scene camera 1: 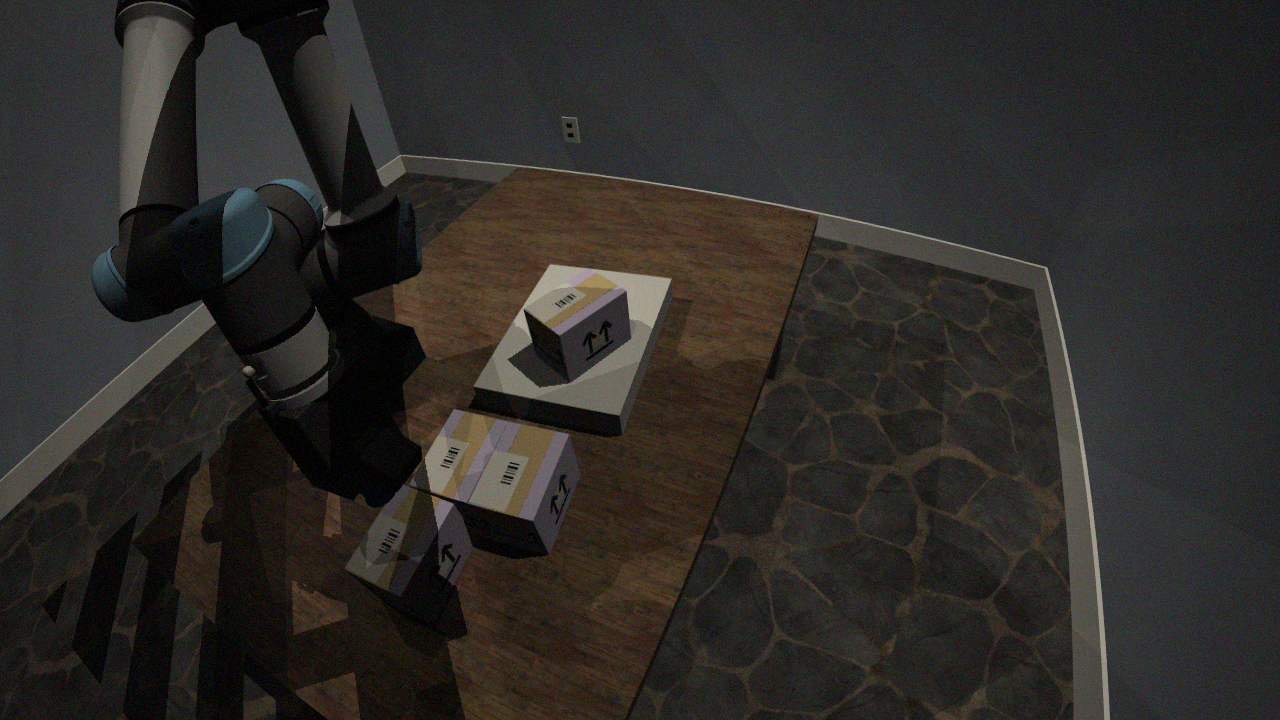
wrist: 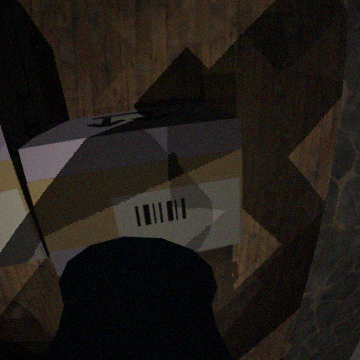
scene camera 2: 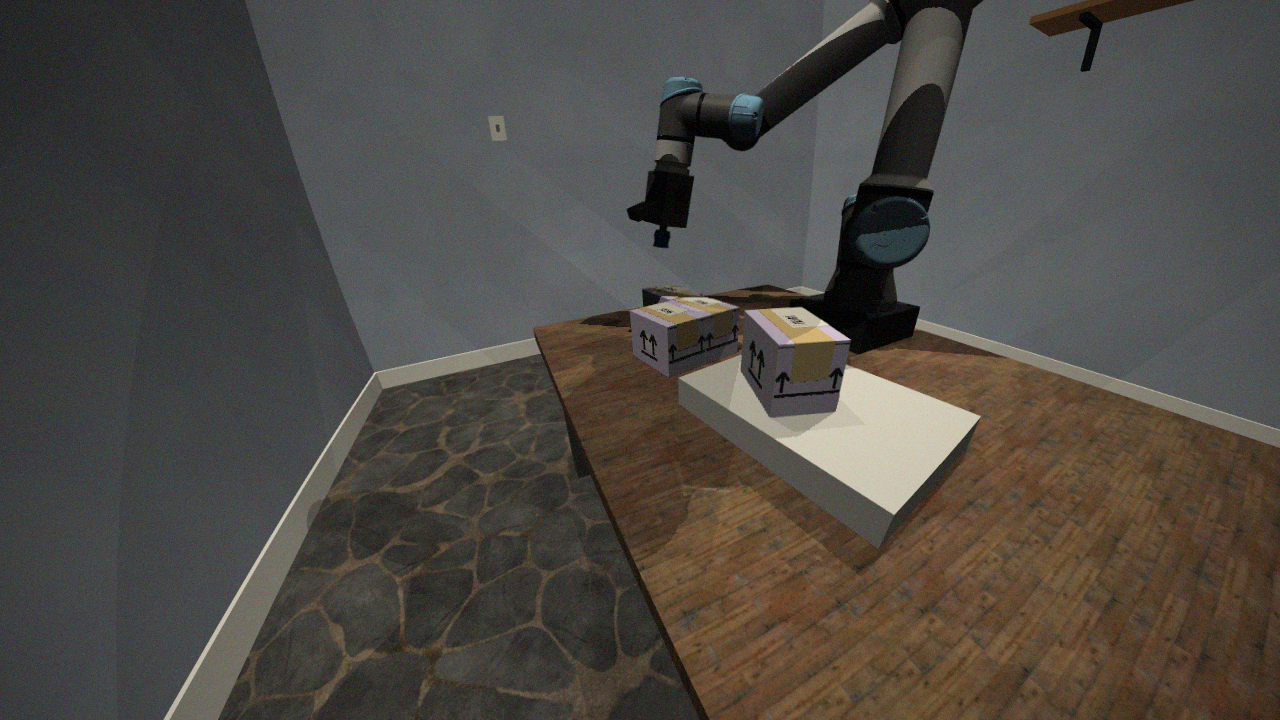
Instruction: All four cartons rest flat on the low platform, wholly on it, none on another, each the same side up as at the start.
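Pixels of known places: hand at its tool point: (scene camera 1: 380, 493) (wrist: 138, 296) (scene camera 2: 660, 246); arm's base at its link origin: (scene camera 1: 342, 348) (scene camera 2: 858, 303).
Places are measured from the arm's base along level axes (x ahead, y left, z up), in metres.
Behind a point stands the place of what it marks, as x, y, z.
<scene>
One lilac carton with tan tape (scene camera 1: 577, 326) @[0.440, 0.038, 0.072] (scene camera 2: 796, 362) @[0.473, 0.132, 0.054] sits flat on the white low platform (scene camera 1: 590, 399) @[0.462, -0.015, -0.021] (scene camera 2: 904, 438) @[0.411, 0.247, -0.022], arrows upward. Two cartons stand side by side on the table just off the platform's end: the outer one (scene camera 1: 528, 461) @[0.429, -0.165, 0.030] (scene camera 2: 662, 340) @[0.467, -0.131, -0.001] and the inner one (scene camera 1: 452, 452) @[0.324, -0.173, 0.030] (scene camera 2: 717, 313) @[0.352, -0.108, 0.029]. A fourth carton (scene camera 1: 398, 546) @[0.312, -0.315, 0.030] (scene camera 2: 660, 292) @[0.335, -0.306, 0.030] (wrist: 145, 170) @[0.325, -0.309, 0.030] stands upright on the table beside them, partly in shadow; a narrow gap shows in the wrist view. My suction gripper (scene camera 1: 380, 494) (scene camera 2: 661, 240) (wrist: 139, 280) is off, holds nothing and hangs above the cartons.
The wooden table (scene camera 1: 680, 214) @[0.498, 0.586, -0.070] (scene camera 2: 1074, 537) @[0.373, 0.414, -0.070] has a long edge beside the stone floor (scene camera 1: 859, 501) (scene camera 2: 429, 537). The arm's dark base (scene camera 2: 872, 322) @[0.094, 0.072, -0.005] stands near the platform. A wall shelf (scene camera 2: 1100, 13) is at the upper right in scene camera 2.
</scene>
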